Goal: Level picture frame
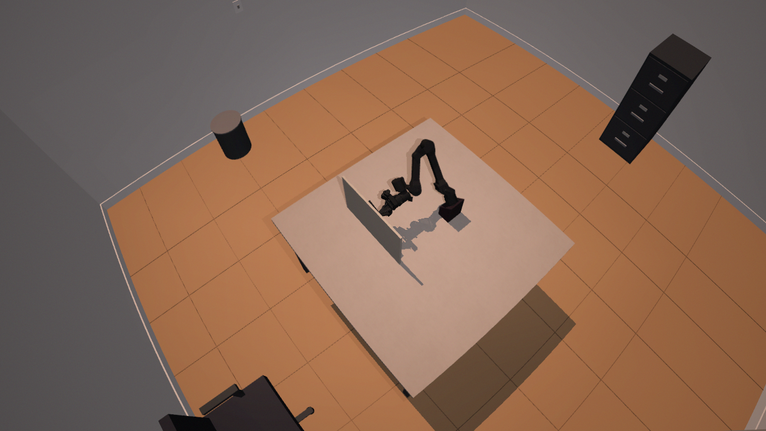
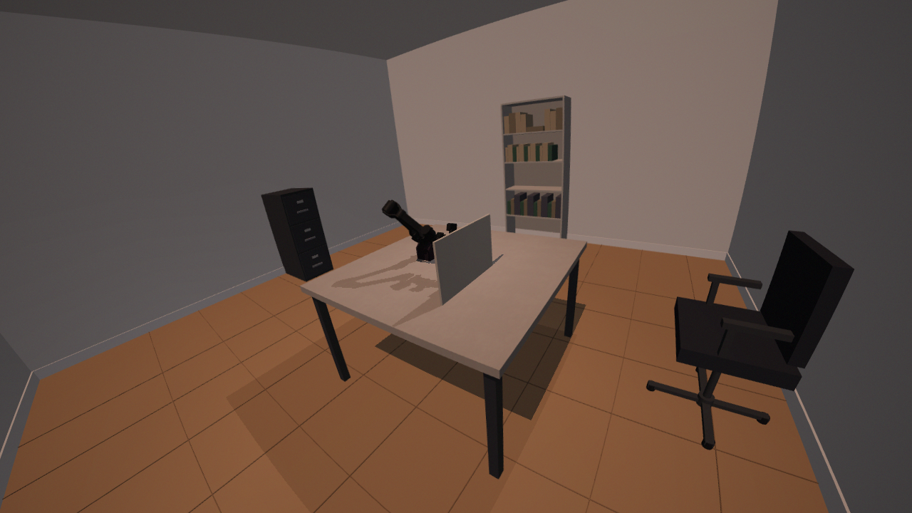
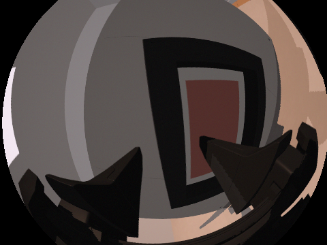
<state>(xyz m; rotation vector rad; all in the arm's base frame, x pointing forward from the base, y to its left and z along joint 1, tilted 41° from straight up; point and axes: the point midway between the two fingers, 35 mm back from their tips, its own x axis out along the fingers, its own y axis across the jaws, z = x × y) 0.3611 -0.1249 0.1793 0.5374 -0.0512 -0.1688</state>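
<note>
My gripper tip is 5 cm above the picture frame, 1 cm to the left of it and 1 cm short of it. From my gripper tip the other things lie so: grey wall panel: 5 cm below, 2 cm to the right, 2 cm ahead.
</note>
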